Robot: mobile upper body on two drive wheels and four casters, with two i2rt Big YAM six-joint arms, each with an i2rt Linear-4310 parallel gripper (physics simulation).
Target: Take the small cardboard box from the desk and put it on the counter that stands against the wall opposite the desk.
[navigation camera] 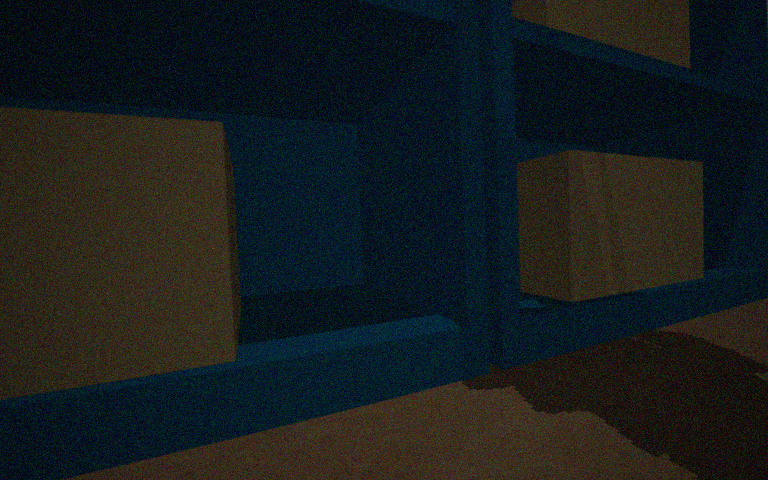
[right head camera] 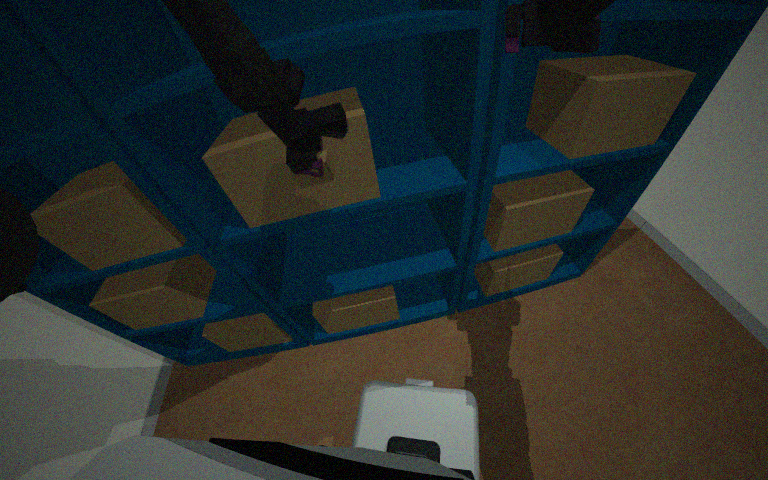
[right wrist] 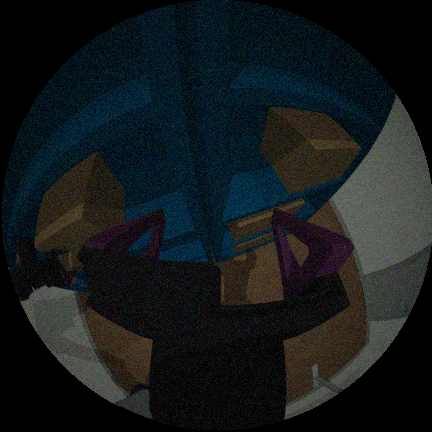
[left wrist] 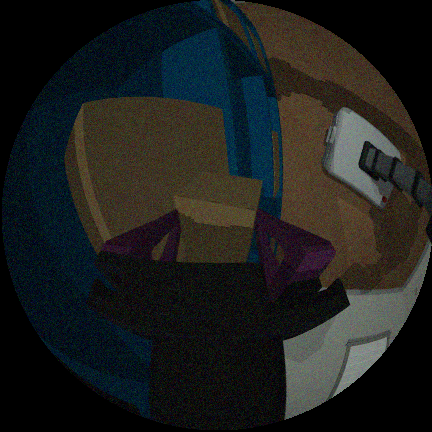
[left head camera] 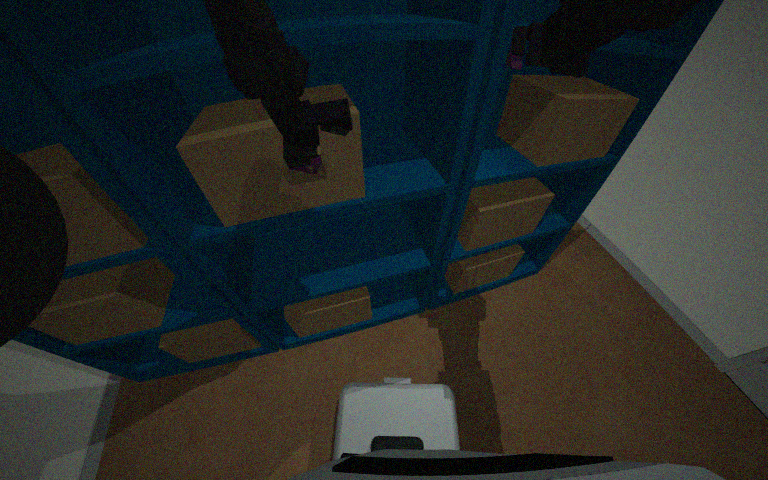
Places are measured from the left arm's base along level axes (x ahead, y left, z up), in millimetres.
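Pixels of known places: left gripper, fingertip midpoint: [right head camera: 320, 164] [right wrist: 71, 261] [left wrist: 217, 214] [left head camera: 313, 161]; right gripper, fingertip midpoint: [right head camera: 535, 46] [right wrist: 218, 213] [left head camera: 529, 64].
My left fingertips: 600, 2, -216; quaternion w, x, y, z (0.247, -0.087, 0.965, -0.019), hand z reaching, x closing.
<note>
For each thing: its top centre in the pictures, then the offset to it from my left fingertips, as dx, dy, dz.
- small cardboard box, middle of its top: [left wrist: 202, 249] [left head camera: 301, 152] [right head camera: 309, 157] [right wrist: 64, 258] -3, +21, +23
- large carton, middle of its top: [left wrist: 102, 254] [left head camera: 270, 107] [right head camera: 286, 115] [right wrist: 54, 201] +187, +158, +66
The small cardboard box [left wrist: 215, 237] is between the fingers of my left gripper [left wrist: 217, 214] [left head camera: 308, 164] [right head camera: 312, 166], which is shut on it. In the head views the small box is mostly hidden by the gripper and blends with a large carton [left head camera: 260, 181] [right head camera: 283, 186] [left wrist: 150, 150] on the rack behind it. My right gripper [right wrist: 218, 213] [left head camera: 516, 59] [right head camera: 512, 43] is open, with nothing between its fingers, raised in front of the rack at the upper right of the head views. The desk and the counter do not show in these views.
A blue rack [left head camera: 453, 215] [right head camera: 472, 220] [navigation camera: 487, 226] fills the space close ahead. Several cartons stand on its shelves, one [left head camera: 566, 124] [right wrist: 300, 150] at its right end. White walls [left head camera: 690, 169] [right head camera: 719, 186] stand at both sides. My white base [left head camera: 396, 410] is on the brown floor.
</note>
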